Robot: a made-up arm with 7 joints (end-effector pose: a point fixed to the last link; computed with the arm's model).
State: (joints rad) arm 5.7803 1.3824 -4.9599 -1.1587 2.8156 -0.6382 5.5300
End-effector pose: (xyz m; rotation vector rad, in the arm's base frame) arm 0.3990 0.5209 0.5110 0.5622 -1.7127 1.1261
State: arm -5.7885 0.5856 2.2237 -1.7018 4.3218 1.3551 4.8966
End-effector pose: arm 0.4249 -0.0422 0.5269 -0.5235 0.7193 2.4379
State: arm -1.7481 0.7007 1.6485 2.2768 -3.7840 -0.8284 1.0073
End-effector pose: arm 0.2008 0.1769 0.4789 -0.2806 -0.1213 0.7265
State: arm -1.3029 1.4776 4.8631 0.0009 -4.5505 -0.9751 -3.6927
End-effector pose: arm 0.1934 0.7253 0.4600 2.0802 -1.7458 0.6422
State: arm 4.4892 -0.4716 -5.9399 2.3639 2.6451 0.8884 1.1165
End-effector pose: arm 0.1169 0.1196 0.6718 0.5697 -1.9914 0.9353
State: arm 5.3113 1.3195 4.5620 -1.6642 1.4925 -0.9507 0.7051
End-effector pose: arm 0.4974 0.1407 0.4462 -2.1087 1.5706 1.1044
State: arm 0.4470 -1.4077 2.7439 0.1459 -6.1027 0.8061 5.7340
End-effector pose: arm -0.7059 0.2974 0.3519 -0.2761 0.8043 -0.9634
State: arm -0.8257 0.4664 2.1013 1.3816 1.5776 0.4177 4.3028
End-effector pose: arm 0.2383 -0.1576 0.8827 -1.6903 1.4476 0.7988
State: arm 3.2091 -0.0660 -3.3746 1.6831 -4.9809 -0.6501 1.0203
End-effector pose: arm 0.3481 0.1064 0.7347 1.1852 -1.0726 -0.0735
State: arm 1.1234 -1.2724 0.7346 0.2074 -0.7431 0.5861 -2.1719
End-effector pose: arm -0.3660 0.6086 0.6451 2.1723 1.4383 0.0488
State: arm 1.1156 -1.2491 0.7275 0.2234 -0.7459 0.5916 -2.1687
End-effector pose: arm -0.3684 0.5949 0.6651 2.1934 1.4807 0.0564
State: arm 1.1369 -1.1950 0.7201 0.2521 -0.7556 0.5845 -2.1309
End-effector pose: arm -0.3500 0.5788 0.7076 2.2770 1.4778 0.0730
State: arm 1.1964 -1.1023 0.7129 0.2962 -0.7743 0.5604 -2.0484
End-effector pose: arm -0.3056 0.5535 0.7749 2.4397 1.4025 0.1044
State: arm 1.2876 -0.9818 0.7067 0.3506 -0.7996 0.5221 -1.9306
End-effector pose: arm -0.2444 0.5111 0.8534 2.6566 1.2422 0.1535
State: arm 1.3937 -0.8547 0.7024 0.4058 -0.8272 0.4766 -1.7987
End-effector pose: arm -0.1845 0.4521 0.9243 2.8763 1.0096 0.2170
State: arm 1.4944 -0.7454 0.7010 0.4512 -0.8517 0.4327 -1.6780
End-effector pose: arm -0.1410 0.3915 0.9746 -3.0289 -0.7446 -0.2807
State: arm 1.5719 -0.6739 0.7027 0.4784 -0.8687 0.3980 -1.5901
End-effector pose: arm -0.1161 0.3497 1.0019 -3.0199 -0.5043 -0.3181
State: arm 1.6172 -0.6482 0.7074 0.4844 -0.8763 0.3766 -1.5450
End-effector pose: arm -0.1031 0.3378 1.0105 -3.0314 -0.3674 -0.3350
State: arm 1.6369 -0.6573 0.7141 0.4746 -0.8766 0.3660 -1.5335
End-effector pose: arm -0.0950 0.3501 1.0071 -3.0665 -0.3101 -0.3351
